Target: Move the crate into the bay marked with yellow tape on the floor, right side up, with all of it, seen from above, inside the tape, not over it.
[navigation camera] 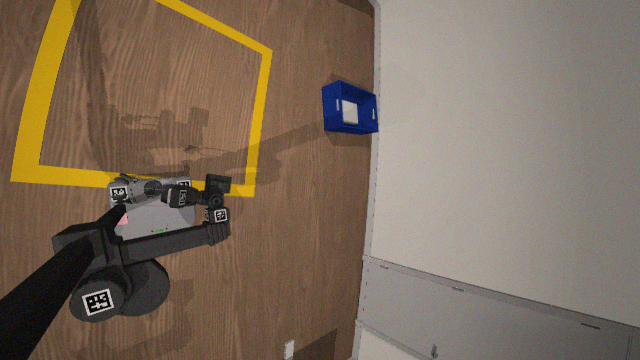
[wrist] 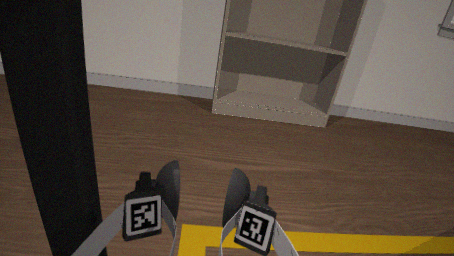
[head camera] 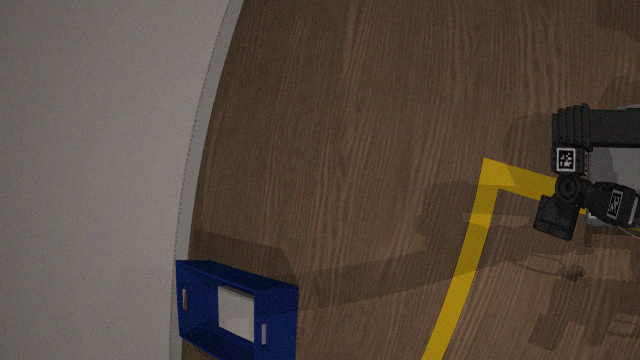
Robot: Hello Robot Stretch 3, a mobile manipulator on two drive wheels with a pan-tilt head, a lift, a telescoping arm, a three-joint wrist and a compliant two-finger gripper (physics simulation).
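Frame: origin at the robot's base, x ahead, y left, z up, level; millimetres.
Seen in the pictures: gripper, between the fingertips: (navigation camera: 113, 187) (wrist: 203, 184); robot's base, origin of its link: (navigation camera: 153, 187).
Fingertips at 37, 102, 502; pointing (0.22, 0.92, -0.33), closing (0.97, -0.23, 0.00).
Note:
Pixels of each thing's top centre, then the offset from my fingertips to it, as dx, dy, dz.
- blue crate, centre of its top: (head camera: 210, 317) (navigation camera: 361, 108) +526, -1687, -282
- white block, centre of its top: (head camera: 237, 315) (navigation camera: 348, 111) +526, -1687, -430
The blue crate (head camera: 277, 320) (navigation camera: 330, 119) stands on the floor close beside the wall, open side up, with a white block (head camera: 236, 312) (navigation camera: 350, 112) inside. It is outside the bay, a stretch of floor away from the yellow tape (head camera: 461, 277) (navigation camera: 263, 95) (wrist: 340, 243). My gripper (wrist: 203, 184) is open, its two fingertips apart with nothing between them. It is folded back over my base, near a corner of the tape and well away from the crate. The crate does not show in the wrist view.
My base (navigation camera: 160, 220) overlaps the tape's near side as seen in the navigation view. A pale wall (head camera: 100, 150) (navigation camera: 500, 150) runs behind the crate. A grey door-like panel (navigation camera: 500, 305) is farther along. A shelf unit (wrist: 270, 116) stands against a wall.

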